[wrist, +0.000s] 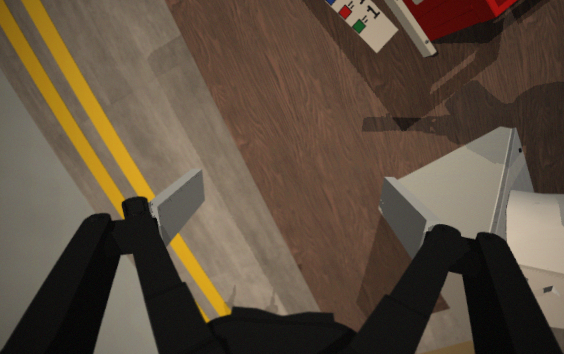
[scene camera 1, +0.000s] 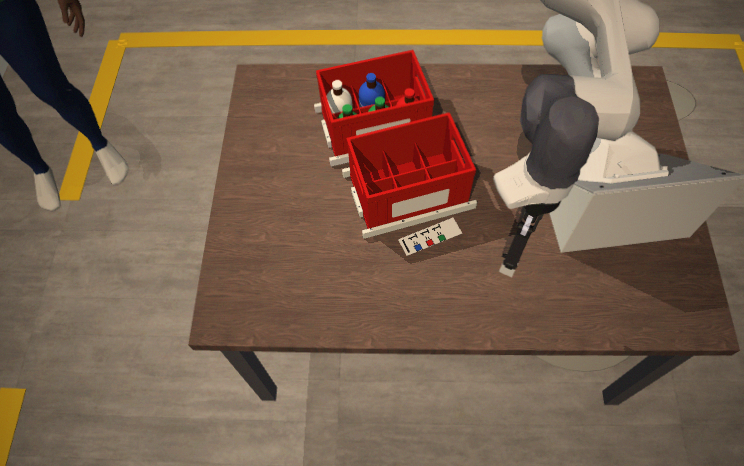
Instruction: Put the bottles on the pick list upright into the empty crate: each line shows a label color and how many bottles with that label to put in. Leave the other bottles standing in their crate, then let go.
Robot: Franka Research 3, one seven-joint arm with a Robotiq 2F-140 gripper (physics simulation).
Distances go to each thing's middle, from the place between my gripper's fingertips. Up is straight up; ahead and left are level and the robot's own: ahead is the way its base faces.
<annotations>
Right now the pick list (scene camera 1: 445, 230) is 140 mm ahead of my hand, 190 mm to the right of it and 310 mm below it.
</annotations>
